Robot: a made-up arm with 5 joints.
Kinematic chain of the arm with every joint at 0, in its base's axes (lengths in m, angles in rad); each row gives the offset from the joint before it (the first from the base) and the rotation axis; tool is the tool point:
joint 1: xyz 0 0 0.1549 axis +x
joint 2: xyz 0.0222 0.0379 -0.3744 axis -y
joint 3: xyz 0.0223 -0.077 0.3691 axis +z
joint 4: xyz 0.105 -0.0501 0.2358 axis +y
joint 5: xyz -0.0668 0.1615 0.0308 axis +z
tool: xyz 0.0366 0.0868 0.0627
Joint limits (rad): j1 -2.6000..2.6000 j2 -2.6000..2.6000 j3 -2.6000..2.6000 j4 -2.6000..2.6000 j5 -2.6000..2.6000
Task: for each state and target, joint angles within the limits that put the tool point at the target. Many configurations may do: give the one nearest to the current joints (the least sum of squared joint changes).
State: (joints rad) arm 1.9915 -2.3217 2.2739 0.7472 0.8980
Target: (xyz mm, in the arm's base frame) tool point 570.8 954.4 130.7
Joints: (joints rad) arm 1.6390 -2.5902 2.4107 1.0088 1.3948
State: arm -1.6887 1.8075 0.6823 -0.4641 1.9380
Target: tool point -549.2 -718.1 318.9
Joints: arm -1.7979 1.9764 0.7233 -0.1808 1.9154
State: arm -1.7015 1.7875 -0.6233 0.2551 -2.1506
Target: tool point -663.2 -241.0 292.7
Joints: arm -1.6011 1.6240 -0.8355 0.6804 -1.9536
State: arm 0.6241 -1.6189 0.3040 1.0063 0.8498
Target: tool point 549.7 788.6 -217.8
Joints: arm 0.8852 -2.1155 0.3073 1.3243 0.4344
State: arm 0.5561 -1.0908 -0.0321 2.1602 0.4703
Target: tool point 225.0 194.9 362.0
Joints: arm 0.2152 -0.1755 0.4814 2.4635 0.1998
